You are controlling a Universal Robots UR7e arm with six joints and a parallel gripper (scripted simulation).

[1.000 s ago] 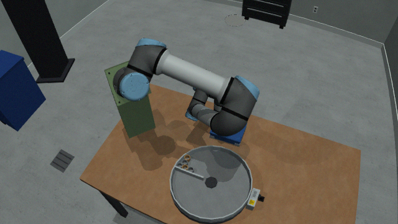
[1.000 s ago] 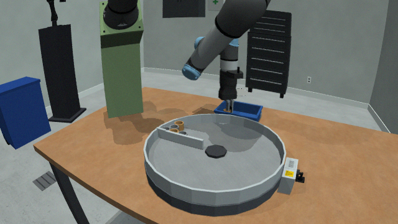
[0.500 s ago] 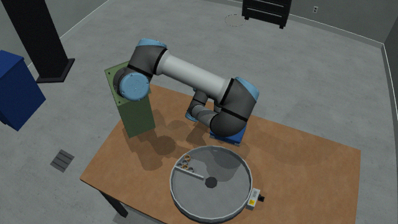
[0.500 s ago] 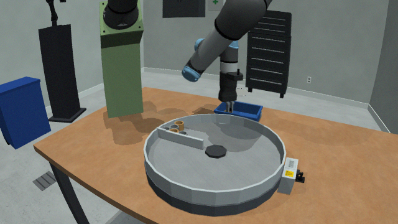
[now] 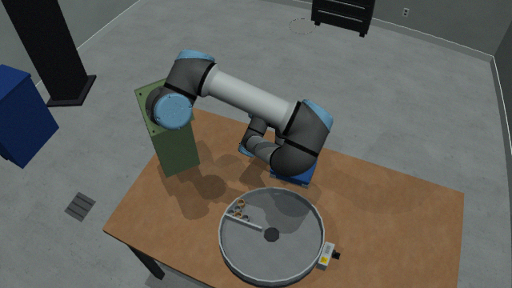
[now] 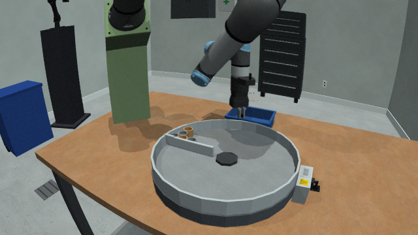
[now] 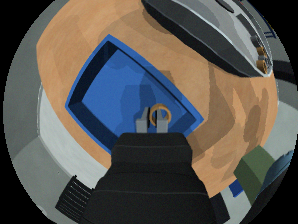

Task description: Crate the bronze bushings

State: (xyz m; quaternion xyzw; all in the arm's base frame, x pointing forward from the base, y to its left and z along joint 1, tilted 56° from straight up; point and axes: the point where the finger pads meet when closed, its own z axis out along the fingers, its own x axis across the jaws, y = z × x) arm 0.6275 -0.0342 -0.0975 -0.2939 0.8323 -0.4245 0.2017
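My hand is 50 mm short of the blue crate and 10 mm to the right of it. From my hand the other things lie so: grey turning table (60 mm behind, 350 mm to the right, 20 mm above).
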